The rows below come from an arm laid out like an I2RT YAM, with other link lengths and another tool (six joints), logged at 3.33 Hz.
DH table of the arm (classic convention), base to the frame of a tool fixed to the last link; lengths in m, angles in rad. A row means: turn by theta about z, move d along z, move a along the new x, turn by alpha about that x. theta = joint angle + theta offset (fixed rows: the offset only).
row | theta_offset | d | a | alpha
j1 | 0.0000 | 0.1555 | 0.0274 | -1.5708
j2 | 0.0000 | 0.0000 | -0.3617 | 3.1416
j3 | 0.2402 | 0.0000 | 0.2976 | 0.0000
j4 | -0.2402 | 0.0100 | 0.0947 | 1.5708
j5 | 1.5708 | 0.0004 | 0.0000 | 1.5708
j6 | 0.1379 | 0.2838 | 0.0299 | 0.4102
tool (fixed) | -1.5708 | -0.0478 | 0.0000 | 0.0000
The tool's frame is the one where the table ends.
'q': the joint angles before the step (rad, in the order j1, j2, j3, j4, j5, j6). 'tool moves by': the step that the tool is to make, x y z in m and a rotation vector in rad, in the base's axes. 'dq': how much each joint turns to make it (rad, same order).
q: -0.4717, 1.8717, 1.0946, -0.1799, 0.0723, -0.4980
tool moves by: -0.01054, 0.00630, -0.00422, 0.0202, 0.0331, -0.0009
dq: 0.0008, -0.0076, 0.0005, -0.0470, -0.0015, 0.0031
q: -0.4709, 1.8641, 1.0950, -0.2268, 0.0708, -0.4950
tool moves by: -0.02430, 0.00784, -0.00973, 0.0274, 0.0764, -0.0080
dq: -0.0023, -0.0076, 0.0001, -0.0882, 0.0118, -0.0004
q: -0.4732, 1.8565, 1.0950, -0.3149, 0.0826, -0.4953
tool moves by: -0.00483, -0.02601, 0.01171, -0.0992, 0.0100, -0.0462
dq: -0.0027, 0.0003, 0.0000, 0.0378, 0.1022, -0.0077
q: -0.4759, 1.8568, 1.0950, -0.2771, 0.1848, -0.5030
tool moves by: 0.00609, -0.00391, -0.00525, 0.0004, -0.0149, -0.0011
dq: -0.0046, 0.0187, 0.0000, 0.0316, -0.0080, 0.0007
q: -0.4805, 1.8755, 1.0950, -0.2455, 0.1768, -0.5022
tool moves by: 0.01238, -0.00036, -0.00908, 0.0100, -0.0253, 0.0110
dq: 0.0000, 0.0286, 0.0000, 0.0462, -0.0233, 0.0015
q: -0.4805, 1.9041, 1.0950, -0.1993, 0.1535, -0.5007
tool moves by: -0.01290, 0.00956, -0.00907, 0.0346, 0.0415, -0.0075
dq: 0.0023, -0.0007, 0.0000, -0.0557, -0.0050, 0.0145
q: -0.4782, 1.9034, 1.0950, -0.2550, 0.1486, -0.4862
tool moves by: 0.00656, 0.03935, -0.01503, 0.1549, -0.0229, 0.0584
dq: 0.0008, 0.0000, 0.0000, -0.0523, -0.1579, 0.0175
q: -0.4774, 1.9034, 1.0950, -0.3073, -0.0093, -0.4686
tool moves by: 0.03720, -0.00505, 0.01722, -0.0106, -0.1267, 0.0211
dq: -0.0004, 0.0000, 0.0000, 0.1176, -0.0531, 0.0053
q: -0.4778, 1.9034, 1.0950, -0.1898, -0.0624, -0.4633
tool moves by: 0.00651, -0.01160, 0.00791, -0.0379, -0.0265, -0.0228
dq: 0.0000, 0.0000, 0.0000, 0.0413, 0.0306, 0.0069
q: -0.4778, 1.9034, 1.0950, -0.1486, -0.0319, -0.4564
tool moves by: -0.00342, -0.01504, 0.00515, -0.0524, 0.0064, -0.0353
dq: -0.0008, -0.0001, 0.0000, 0.0184, 0.0603, -0.0008
